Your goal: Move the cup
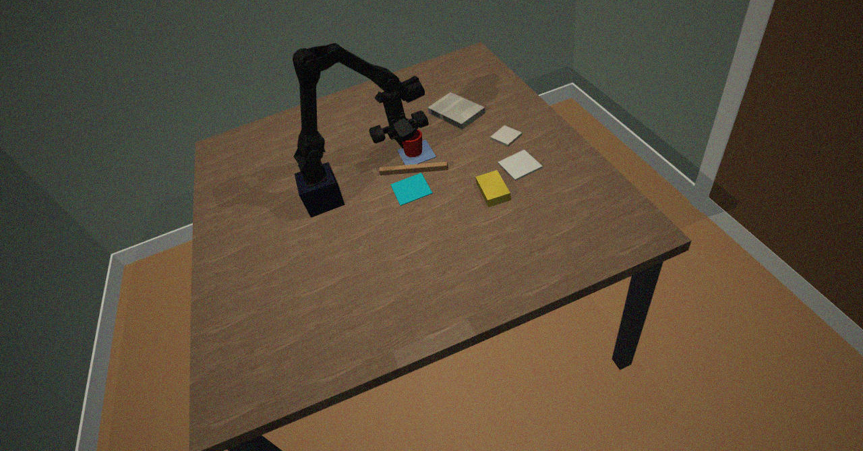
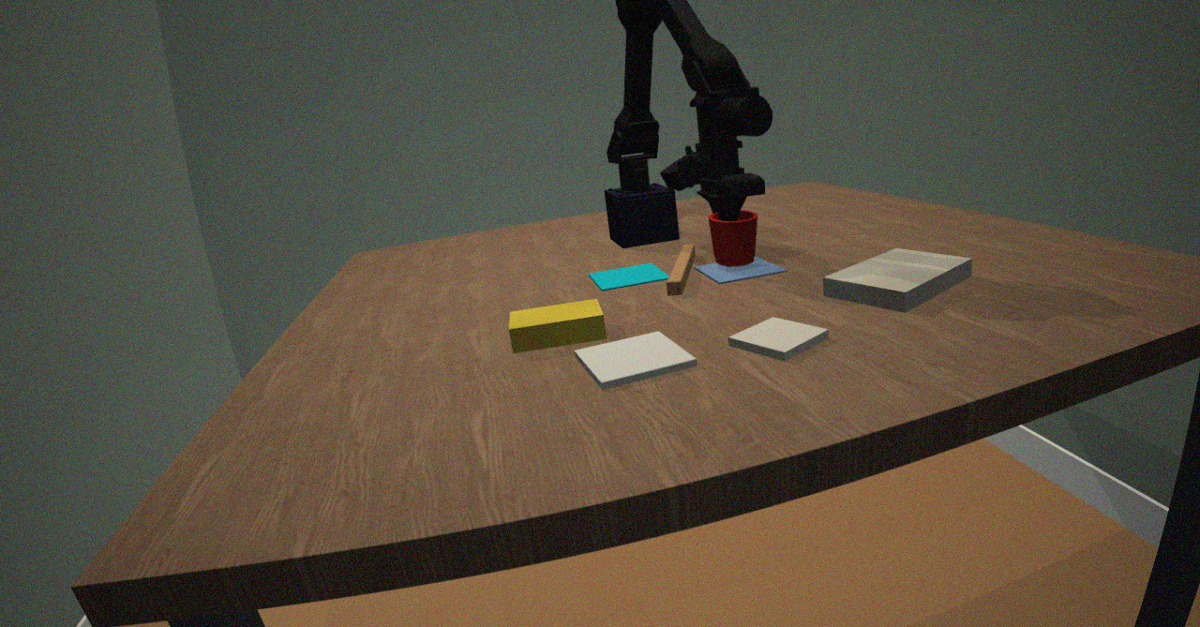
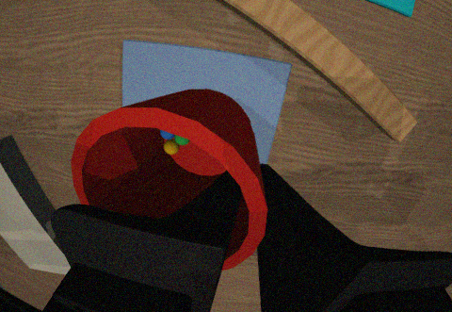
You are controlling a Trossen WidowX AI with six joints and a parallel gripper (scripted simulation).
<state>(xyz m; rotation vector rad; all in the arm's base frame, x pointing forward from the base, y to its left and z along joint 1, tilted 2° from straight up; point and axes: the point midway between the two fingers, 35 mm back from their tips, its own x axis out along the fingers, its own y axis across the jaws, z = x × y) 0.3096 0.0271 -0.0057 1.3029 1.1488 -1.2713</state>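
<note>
My gripper tip is now 150 mm to the left of the cyan pad, 60 mm above it and 50 mm past it. The rest, counted from my gripper tip: red cup: 30 mm ahead; blue pad: 60 mm below, 40 mm ahead; wooden stick: 70 mm to the right, 50 mm below, 10 mm behind.
</note>
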